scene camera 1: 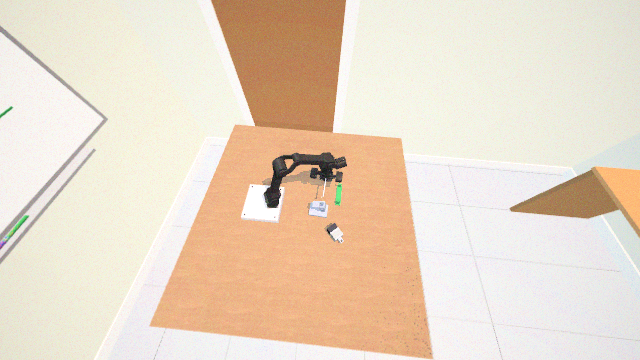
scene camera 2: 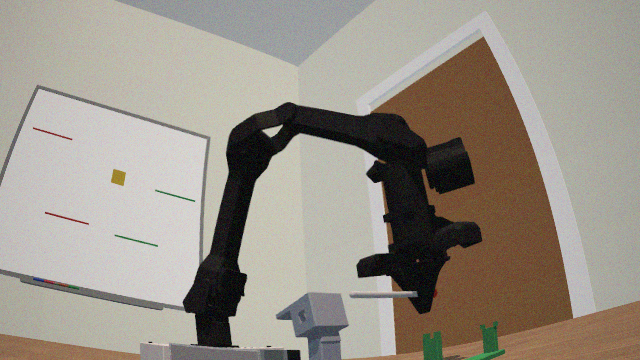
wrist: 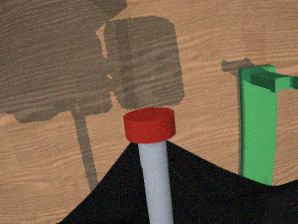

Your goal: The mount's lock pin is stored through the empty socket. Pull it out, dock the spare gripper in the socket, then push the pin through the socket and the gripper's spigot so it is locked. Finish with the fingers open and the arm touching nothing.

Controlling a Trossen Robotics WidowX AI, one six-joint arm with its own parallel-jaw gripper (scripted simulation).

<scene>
My gripper holds a lock pin.
My gripper also shows in the wrist view.
</scene>
